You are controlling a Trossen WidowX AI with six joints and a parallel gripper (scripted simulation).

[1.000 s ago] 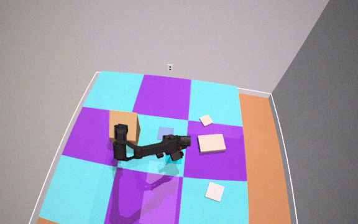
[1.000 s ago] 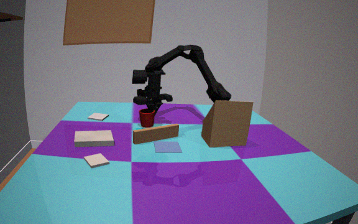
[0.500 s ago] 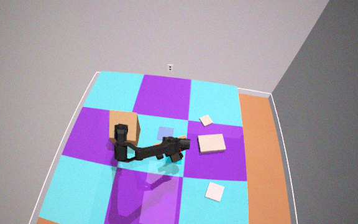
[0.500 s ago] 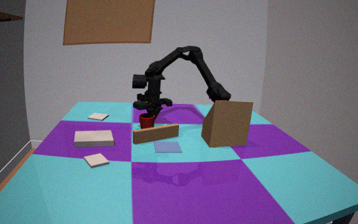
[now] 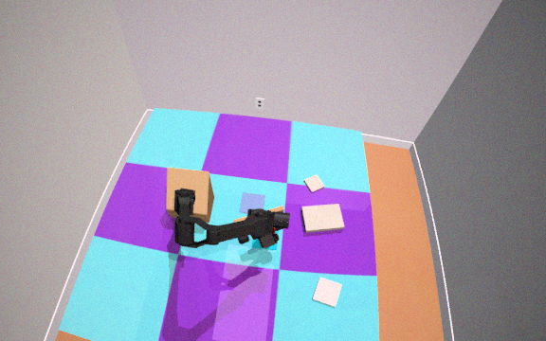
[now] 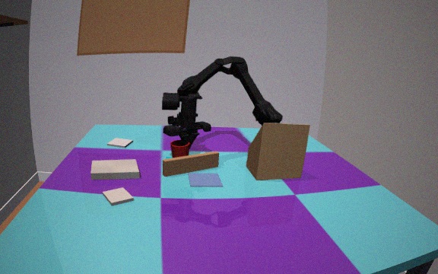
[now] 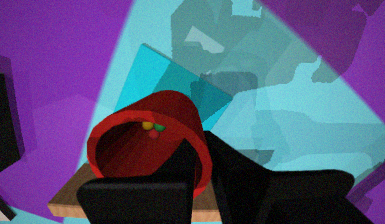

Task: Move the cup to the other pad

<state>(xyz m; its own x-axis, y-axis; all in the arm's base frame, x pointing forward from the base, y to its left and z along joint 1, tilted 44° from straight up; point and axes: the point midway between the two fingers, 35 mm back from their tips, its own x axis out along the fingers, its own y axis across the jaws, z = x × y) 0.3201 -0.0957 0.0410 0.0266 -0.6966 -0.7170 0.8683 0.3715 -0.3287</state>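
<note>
My gripper tip is now 30 mm short of the red cup and 10 mm to the right of it. Round my gripper tip: teal pad (50 mm below, 30 mm ahead, 20 mm to the left); then yellow marble (40 mm ahead, 30 mm to the left, 30 mm below); then red marble (30 mm to the left, 30 mm below, 30 mm ahead).
</note>
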